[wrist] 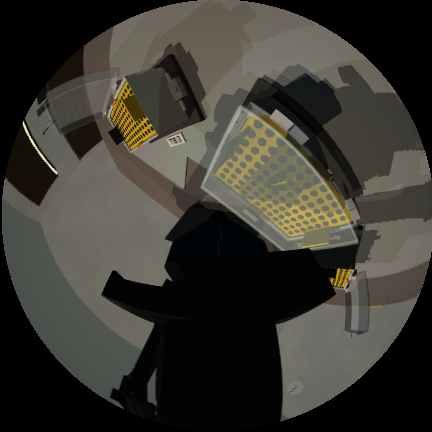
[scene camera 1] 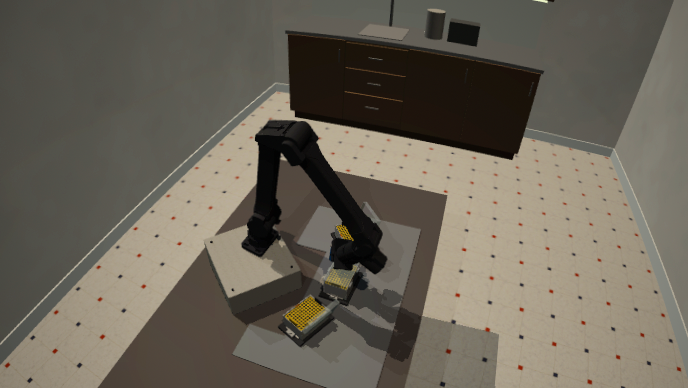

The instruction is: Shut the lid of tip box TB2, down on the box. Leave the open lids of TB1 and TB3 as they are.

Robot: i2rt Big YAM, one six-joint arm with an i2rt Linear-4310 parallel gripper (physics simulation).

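Frame: origin at the arm's base, x ahead, y left, z up, level; millimetres.
Where they show: gripper, fingertip midpoint: (wrist: 217, 215) (scene camera 1: 330, 259); arm's base at its link origin: (scene camera 1: 260, 240).
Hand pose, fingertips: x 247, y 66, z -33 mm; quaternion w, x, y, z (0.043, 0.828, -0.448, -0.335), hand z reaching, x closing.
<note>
Things, the pixels of their top centre, and the offset from my fingertips. "spot": a spot on its surface instead. Level surfaces: height alone.
- Tip box TB2 at its top centre: (wrist: 265, 215) (scene camera 1: 338, 269) dy -26, dx +43, dz -7 mm
- TB3 at its top centre: (wrist: 117, 127) (scene camera 1: 351, 230) dy +179, dx -4, dz -10 mm
- TB1 at its top centre: (wrist: 325, 285) (scene camera 1: 305, 309) dy -223, dx +25, dz -10 mm
- grey mat at its surface level: dz -84 mm
- TB3 label at a spot on its surface: (wrist: 176, 139) spot: dy +124, dx -44, dz -83 mm
Tip box TB2 (scene camera 1: 336, 289) is the middle box. Its clear lid (scene camera 1: 342, 276) (wrist: 280, 175) lies over the yellow tip rack, which shows through it; whether the lid is fully seated I cannot tell. My gripper (scene camera 1: 343, 266) (wrist: 217, 215) is shut and empty, just above the far side of TB2 in the scene view; its fingertips are hard to make out. TB3 (scene camera 1: 343, 232) (wrist: 132, 122) is the far box, with its lid (scene camera 1: 371, 212) (wrist: 80, 105) open. TB1 (scene camera 1: 306, 314) (wrist: 342, 277) is the near box, with its lid (scene camera 1: 332, 306) (wrist: 356, 305) open.
The boxes stand in a row on a grey mat (scene camera 1: 350, 360) in front of the pale robot base block (scene camera 1: 250, 270). The forearm (scene camera 1: 335, 185) reaches down over TB3 and partly hides it. A TB3 label (wrist: 176, 139) lies beside its box. A dark cabinet (scene camera 1: 375, 95) stands at the back.
</note>
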